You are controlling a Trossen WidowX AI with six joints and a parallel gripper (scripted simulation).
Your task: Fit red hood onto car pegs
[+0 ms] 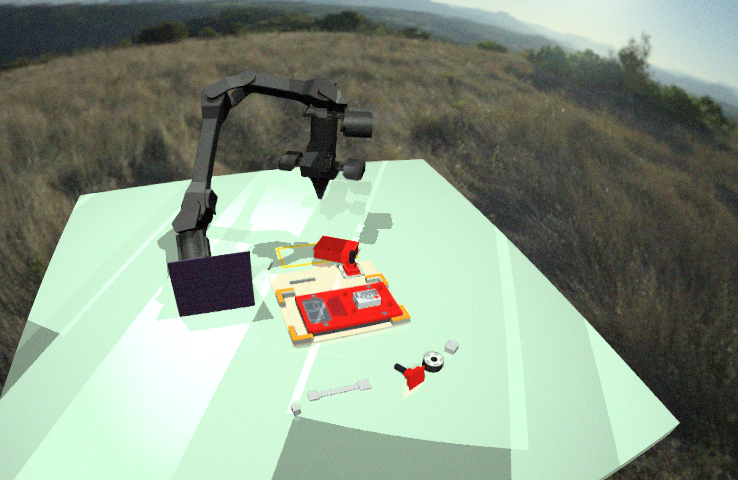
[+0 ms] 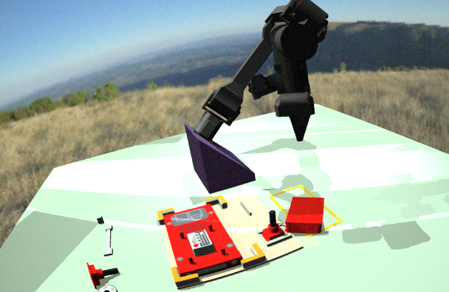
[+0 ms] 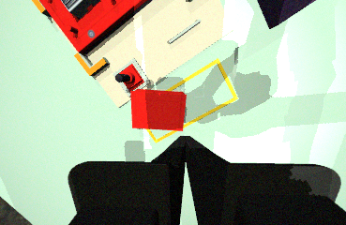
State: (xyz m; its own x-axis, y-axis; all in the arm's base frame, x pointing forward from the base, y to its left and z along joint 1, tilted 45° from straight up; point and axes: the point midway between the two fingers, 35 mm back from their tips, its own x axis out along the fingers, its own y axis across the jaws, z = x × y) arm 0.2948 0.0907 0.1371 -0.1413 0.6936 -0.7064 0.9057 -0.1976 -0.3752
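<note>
Right now my gripper tip is 4 cm short of the red hood, 1 cm to the left of it and 13 cm above it. Round my gripper tip: grey engine block (7 cm ahead, 21 cm to the right, 13 cm below); wheel (16 cm ahead, 39 cm to the right, 14 cm below); beige jig (2 cm ahead, 19 cm to the right, 14 cm below).
</note>
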